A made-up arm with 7 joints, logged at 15 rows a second.
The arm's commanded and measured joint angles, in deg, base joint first. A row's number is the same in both.
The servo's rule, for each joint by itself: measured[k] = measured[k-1] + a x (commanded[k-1-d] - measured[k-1]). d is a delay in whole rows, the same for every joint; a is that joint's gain. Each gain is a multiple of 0.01, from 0.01 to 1. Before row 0 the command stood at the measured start. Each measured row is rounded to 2 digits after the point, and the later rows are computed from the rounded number. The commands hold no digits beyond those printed.
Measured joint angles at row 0:
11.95 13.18 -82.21 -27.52 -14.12 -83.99 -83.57
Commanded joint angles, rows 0 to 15:
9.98 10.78 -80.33 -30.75 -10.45 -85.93 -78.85
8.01 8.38 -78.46 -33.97 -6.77 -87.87 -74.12
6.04 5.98 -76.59 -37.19 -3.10 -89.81 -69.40
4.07 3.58 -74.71 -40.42 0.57 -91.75 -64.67
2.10 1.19 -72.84 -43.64 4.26 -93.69 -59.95
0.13 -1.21 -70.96 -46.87 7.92 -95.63 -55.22
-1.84 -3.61 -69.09 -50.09 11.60 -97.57 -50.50
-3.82 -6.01 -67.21 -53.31 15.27 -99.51 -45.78
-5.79 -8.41 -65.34 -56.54 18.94 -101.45 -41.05
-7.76 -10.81 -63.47 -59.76 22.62 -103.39 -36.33
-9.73 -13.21 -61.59 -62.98 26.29 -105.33 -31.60
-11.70 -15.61 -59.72 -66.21 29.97 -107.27 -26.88
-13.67 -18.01 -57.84 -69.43 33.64 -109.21 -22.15
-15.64 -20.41 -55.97 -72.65 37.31 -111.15 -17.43
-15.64 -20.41 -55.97 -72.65 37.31 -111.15 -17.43
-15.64 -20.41 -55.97 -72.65 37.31 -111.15 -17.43
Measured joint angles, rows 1 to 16:
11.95 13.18 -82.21 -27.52 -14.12 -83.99 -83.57
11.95 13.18 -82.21 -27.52 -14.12 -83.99 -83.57
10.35 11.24 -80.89 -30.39 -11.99 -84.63 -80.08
8.45 8.92 -79.19 -33.58 -8.96 -85.70 -75.67
6.50 6.54 -77.37 -36.79 -5.56 -87.06 -71.03
4.53 4.14 -75.51 -40.02 -2.00 -88.61 -66.32
2.56 1.75 -73.64 -43.24 1.63 -90.29 -61.61
0.59 -0.65 -71.76 -46.47 5.28 -92.05 -56.88
-1.38 -3.05 -69.89 -49.69 8.95 -93.87 -52.16
-3.36 -5.45 -68.01 -52.91 12.62 -95.73 -47.44
-5.33 -7.85 -66.14 -56.14 16.29 -97.62 -42.71
-7.30 -10.25 -64.27 -59.36 19.96 -99.52 -37.99
-9.27 -12.65 -62.39 -62.58 23.63 -101.44 -33.26
-11.24 -15.05 -60.52 -65.81 27.31 -103.36 -28.54
-13.21 -17.45 -58.64 -69.03 30.98 -105.29 -23.81
-15.18 -19.85 -56.77 -72.25 34.65 -107.22 -19.09
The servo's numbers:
d 2
a 0.81 0.81 0.70 0.89 0.58 0.33 0.74

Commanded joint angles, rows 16 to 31:
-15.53 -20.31 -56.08 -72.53 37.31 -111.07 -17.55
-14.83 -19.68 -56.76 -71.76 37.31 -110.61 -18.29
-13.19 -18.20 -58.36 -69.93 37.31 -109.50 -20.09
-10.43 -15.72 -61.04 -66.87 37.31 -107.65 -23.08
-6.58 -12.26 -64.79 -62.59 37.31 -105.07 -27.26
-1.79 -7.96 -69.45 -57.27 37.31 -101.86 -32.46
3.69 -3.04 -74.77 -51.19 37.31 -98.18 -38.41
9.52 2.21 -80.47 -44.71 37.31 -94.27 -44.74
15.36 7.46 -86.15 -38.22 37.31 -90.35 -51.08
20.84 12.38 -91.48 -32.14 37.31 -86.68 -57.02
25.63 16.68 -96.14 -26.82 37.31 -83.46 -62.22
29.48 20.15 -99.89 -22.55 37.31 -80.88 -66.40
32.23 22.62 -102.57 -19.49 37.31 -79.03 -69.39
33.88 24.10 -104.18 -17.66 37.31 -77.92 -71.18
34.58 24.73 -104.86 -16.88 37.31 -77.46 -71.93
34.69 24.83 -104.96 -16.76 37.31 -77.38 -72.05
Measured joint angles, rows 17 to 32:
-15.55 -20.30 -56.21 -72.61 36.19 -108.52 -17.86
-15.62 -20.39 -56.04 -72.65 36.84 -109.39 -17.54
-15.55 -20.33 -56.07 -72.54 37.11 -109.94 -17.55
-14.97 -19.80 -56.55 -71.85 37.23 -110.16 -18.10
-13.53 -18.50 -57.82 -70.14 37.28 -109.94 -19.57
-11.02 -16.25 -60.07 -67.23 37.30 -109.18 -22.17
-7.42 -13.02 -63.37 -63.10 37.31 -107.82 -25.94
-2.86 -8.92 -67.63 -57.91 37.31 -105.85 -30.76
2.45 -4.16 -72.63 -51.93 37.31 -103.32 -36.42
8.18 1.00 -78.12 -45.50 37.31 -100.33 -42.58
14.00 6.23 -83.74 -39.02 37.31 -97.04 -48.87
19.54 11.21 -89.16 -32.90 37.31 -93.62 -54.90
24.47 15.64 -94.05 -27.49 37.31 -90.27 -60.32
28.53 19.29 -98.14 -23.09 37.31 -87.17 -64.82
31.53 21.99 -101.24 -19.89 37.31 -84.48 -68.20
33.43 23.70 -103.30 -17.91 37.31 -82.32 -70.41

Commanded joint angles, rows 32 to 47:
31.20 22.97 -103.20 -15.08 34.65 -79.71 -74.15
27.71 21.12 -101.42 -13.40 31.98 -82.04 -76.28
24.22 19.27 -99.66 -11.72 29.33 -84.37 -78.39
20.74 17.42 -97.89 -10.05 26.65 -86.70 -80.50
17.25 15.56 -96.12 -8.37 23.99 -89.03 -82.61
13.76 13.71 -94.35 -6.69 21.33 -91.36 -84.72
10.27 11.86 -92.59 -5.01 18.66 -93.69 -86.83
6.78 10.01 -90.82 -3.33 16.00 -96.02 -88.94
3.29 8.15 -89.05 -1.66 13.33 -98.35 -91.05
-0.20 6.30 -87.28 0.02 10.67 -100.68 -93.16
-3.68 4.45 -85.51 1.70 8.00 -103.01 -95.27
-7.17 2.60 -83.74 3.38 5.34 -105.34 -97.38
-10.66 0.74 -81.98 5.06 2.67 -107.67 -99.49
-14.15 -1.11 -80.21 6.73 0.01 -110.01 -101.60
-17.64 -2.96 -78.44 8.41 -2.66 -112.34 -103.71
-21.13 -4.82 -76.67 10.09 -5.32 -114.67 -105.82
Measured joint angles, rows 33 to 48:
34.36 24.53 -104.39 -16.99 37.31 -80.72 -71.53
34.63 24.77 -104.79 -16.79 37.31 -79.62 -71.91
31.85 23.31 -103.68 -15.27 35.77 -79.65 -73.57
28.50 21.54 -102.10 -13.61 33.57 -80.44 -75.58
25.03 19.70 -100.39 -11.93 31.11 -81.74 -77.66
21.56 17.85 -98.64 -10.26 28.52 -83.38 -79.76
18.07 16.00 -96.88 -8.58 25.89 -85.24 -81.87
14.58 14.15 -95.11 -6.90 23.25 -87.26 -83.98
11.09 12.30 -93.35 -5.22 20.59 -89.38 -86.09
7.60 10.45 -91.58 -3.54 17.93 -91.57 -88.20
4.11 8.59 -89.81 -1.87 15.26 -93.81 -90.31
0.62 6.74 -88.04 -0.19 12.60 -96.08 -92.42
-2.86 4.89 -86.27 1.49 9.93 -98.37 -94.53
-6.35 3.04 -84.50 3.17 7.27 -100.67 -96.64
-9.84 1.18 -82.74 4.85 4.60 -102.98 -98.75
-13.33 -0.67 -80.97 6.52 1.94 -105.30 -100.86

